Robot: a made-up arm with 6 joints.
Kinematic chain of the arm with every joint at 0, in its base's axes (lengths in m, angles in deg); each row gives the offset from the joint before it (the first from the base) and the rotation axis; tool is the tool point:
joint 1: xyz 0 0 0.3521 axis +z
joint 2: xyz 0.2 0 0 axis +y
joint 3: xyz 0 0 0.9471 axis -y
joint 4: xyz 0 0 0.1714 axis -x
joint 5: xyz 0.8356 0 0 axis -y
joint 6: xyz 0.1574 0 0 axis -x
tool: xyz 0 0 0
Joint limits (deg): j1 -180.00..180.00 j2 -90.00..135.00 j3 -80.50..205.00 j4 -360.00..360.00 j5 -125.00..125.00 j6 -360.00..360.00
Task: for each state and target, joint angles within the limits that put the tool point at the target. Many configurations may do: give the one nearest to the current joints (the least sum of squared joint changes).
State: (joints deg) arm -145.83 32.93 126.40 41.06 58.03 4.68
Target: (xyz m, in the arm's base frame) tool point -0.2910 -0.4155 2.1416
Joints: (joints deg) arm -134.71 28.35 111.51 43.20 52.52 4.68
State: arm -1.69 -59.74 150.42 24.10 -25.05 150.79
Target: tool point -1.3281 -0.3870 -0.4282
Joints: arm 16.16 -90.00 131.28 24.45 -1.89 150.79
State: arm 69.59 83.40 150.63 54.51 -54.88 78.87
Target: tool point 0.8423 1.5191 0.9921
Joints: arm 64.41 94.89 139.69 53.67 -54.66 78.87
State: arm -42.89 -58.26 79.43 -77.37 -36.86 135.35
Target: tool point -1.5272 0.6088 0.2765
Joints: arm -18.01 -77.09 111.27 -79.02 -43.66 135.35
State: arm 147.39 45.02 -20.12 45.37 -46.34 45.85
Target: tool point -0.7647 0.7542 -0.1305
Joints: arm 139.69 60.61 -32.11 44.94 -46.37 45.85
